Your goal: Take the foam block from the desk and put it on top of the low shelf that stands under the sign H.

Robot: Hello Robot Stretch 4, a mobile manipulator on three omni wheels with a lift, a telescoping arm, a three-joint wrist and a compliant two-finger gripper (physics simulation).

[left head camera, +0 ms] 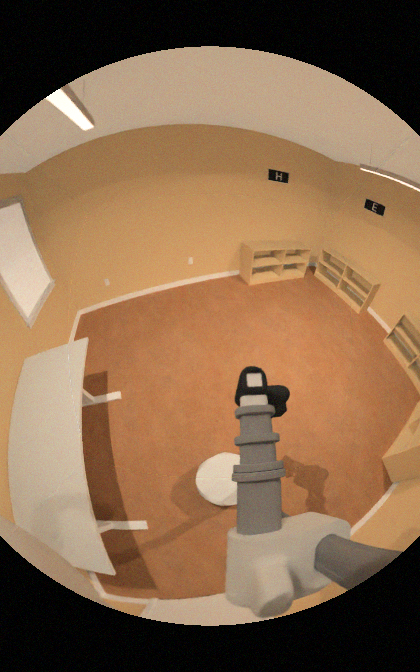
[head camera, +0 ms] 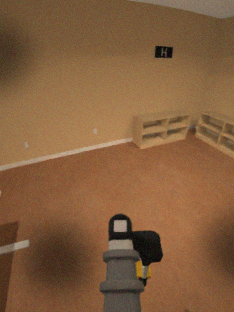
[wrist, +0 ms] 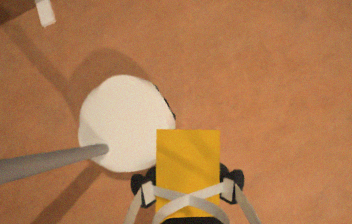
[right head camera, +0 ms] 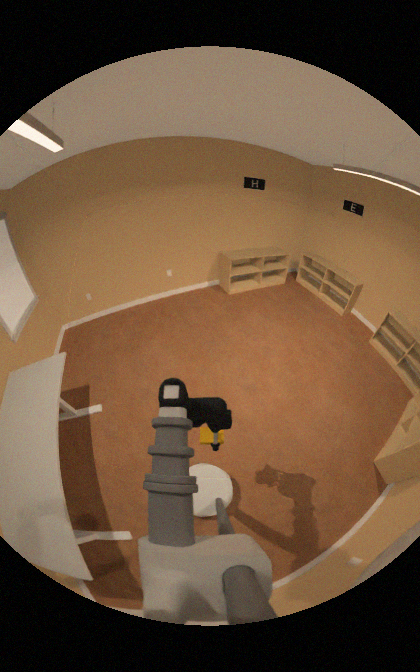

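Where they show: gripper, fingertip midpoint: (head camera: pixel 141 271) (wrist: pixel 187 178); robot's base at its link origin: (left head camera: pixel 224 477) (wrist: pixel 133 124).
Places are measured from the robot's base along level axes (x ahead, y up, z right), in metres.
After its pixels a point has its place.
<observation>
The foam block (wrist: pixel 188 155) @(x 0.266, y 0.830, z 0.056 m) (right head camera: pixel 206 435) (head camera: pixel 140 270) @(x 0.256, y 0.830, z 0.078 m) is yellow and held in my gripper above the floor. My gripper (wrist: pixel 187 178) @(x 0.263, y 0.786, z 0.087 m) is shut on it, with a fingertip against each side in the wrist view. The low shelf under the sign H (head camera: pixel 162 129) @(x 2.749, y 0.317, z 0.932 m) (left head camera: pixel 276 263) @(x 2.718, y 0.306, z 0.915 m) (right head camera: pixel 255 270) stands against the far wall, right of centre, well beyond the gripper. The sign H (head camera: pixel 164 52) @(x 3.124, y 1.719, z 0.905 m) (left head camera: pixel 278 176) @(x 3.122, y 1.711, z 0.899 m) (right head camera: pixel 254 183) is a black plate high on the wall above it. The desk (left head camera: pixel 47 440) @(x 0.030, y 0.692, z -1.025 m) (right head camera: pixel 30 450) is white and stands at the left. In the left head view the block is hidden behind the arm.
Another low shelf (head camera: pixel 220 131) @(x 2.630, y 0.317, z 2.184 m) (left head camera: pixel 346 280) @(x 2.423, y 0.314, z 2.188 m) (right head camera: pixel 328 283) stands close to the right of the first, under the sign E (left head camera: pixel 374 207) @(x 2.658, y 1.711, z 2.504 m) (right head camera: pixel 353 207). More shelves stand along the right side. My white round base (left head camera: pixel 217 480) @(x -0.007, y 0.187, z -0.053 m) (right head camera: pixel 212 490) (wrist: pixel 122 117) @(x 0.004, y 0.187, z -0.025 m) is below the arm. The desk's feet reach out over the floor.
</observation>
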